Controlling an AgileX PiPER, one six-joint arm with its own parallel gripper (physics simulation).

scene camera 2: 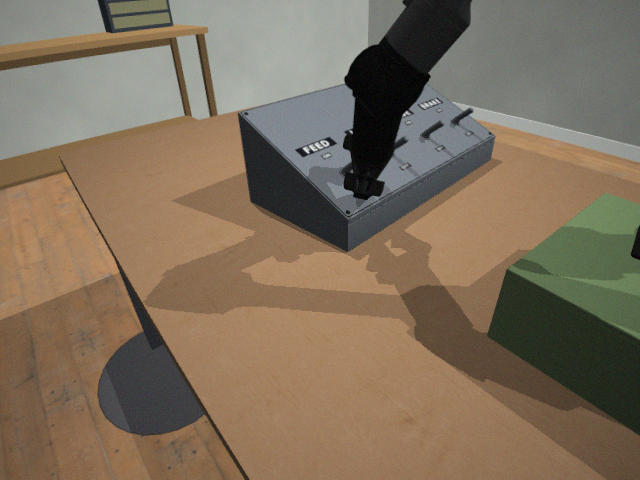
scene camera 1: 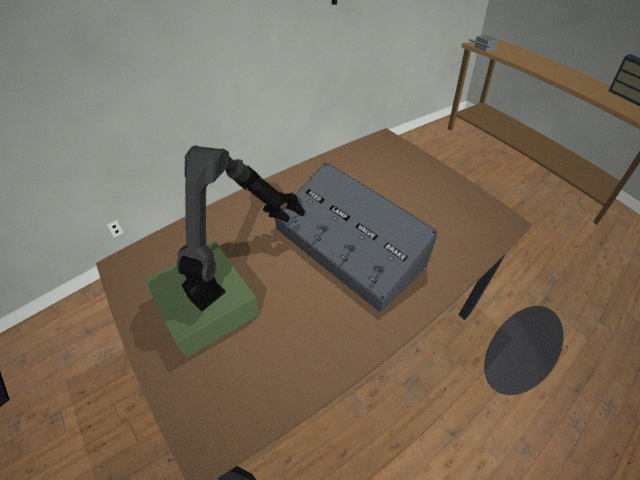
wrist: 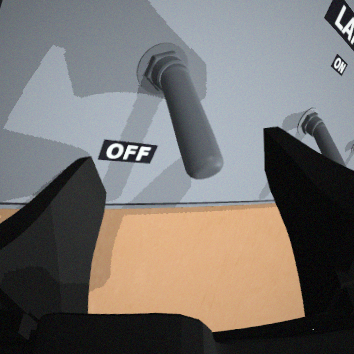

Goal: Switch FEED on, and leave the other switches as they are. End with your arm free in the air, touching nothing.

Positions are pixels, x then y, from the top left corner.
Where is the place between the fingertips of my gripper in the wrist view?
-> At 178, 162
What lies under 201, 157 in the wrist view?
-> A feed lever.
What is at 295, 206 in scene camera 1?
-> My gripper.
